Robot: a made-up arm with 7 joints. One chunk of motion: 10 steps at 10 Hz.
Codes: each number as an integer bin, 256 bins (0 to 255) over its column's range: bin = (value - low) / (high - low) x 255, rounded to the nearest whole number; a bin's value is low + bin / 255 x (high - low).
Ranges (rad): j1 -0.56..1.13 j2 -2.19..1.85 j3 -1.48..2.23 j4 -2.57..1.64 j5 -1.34..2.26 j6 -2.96..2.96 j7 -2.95..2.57
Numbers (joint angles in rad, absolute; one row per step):
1: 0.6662 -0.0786 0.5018 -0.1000 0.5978 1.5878 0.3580
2: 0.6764 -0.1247 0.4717 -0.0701 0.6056 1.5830 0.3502
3: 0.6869 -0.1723 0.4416 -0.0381 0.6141 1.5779 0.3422
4: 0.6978 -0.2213 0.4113 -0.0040 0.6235 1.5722 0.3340
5: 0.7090 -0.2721 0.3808 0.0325 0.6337 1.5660 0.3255
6: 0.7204 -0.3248 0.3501 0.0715 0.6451 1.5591 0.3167
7: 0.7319 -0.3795 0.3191 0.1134 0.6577 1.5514 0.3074
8: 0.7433 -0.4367 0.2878 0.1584 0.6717 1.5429 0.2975
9: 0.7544 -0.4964 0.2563 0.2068 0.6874 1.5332 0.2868
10: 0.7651 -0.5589 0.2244 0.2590 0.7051 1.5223 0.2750
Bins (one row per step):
1: 185 133 136 150 137 196 153
2: 187 130 134 151 138 196 152
3: 188 127 132 153 138 195 152
4: 190 124 130 155 139 195 152
5: 191 121 128 158 140 195 151
6: 193 118 126 160 141 195 151
7: 195 114 124 163 142 194 150
8: 197 111 122 165 142 194 150
9: 198 107 119 168 144 194 150
10: 200 103 117 171 145 193 149

